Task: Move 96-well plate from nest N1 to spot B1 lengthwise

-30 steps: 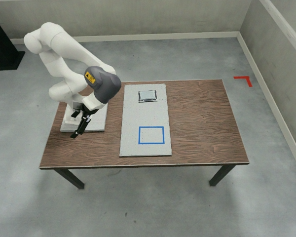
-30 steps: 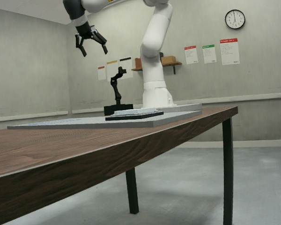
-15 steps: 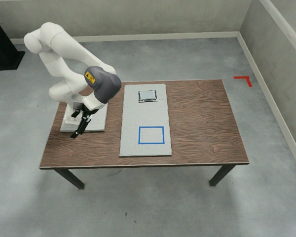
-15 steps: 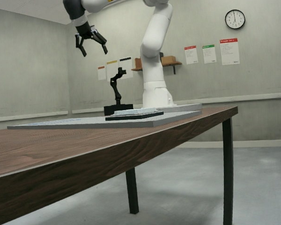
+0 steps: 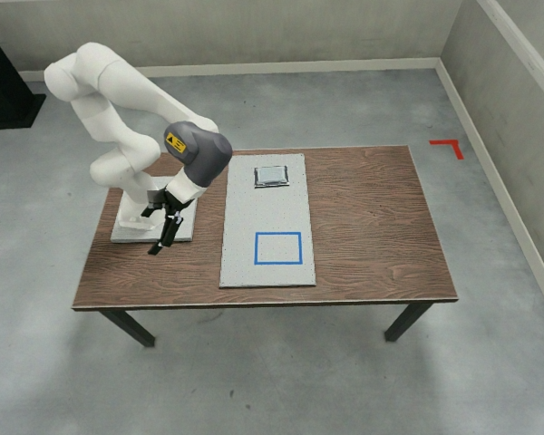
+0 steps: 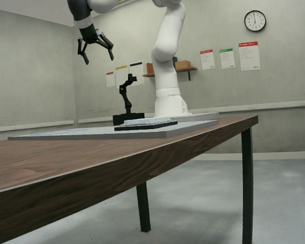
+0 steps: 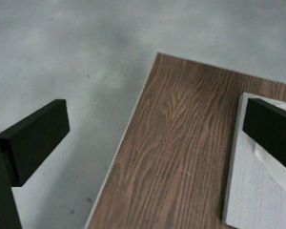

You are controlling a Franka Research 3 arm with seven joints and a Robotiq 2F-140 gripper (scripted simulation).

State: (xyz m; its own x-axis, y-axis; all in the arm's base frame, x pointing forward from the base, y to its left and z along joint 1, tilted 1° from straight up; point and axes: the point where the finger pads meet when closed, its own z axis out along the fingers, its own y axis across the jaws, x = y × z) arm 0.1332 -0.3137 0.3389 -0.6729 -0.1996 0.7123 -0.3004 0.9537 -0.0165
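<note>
Now: hand 39 cm short of the clear 96-well plate, 50 cm to the right of it and 33 cm above it. From my hand the other things lie so: black plate nest 39 cm ahead, 50 cm to the left, 34 cm below.
</note>
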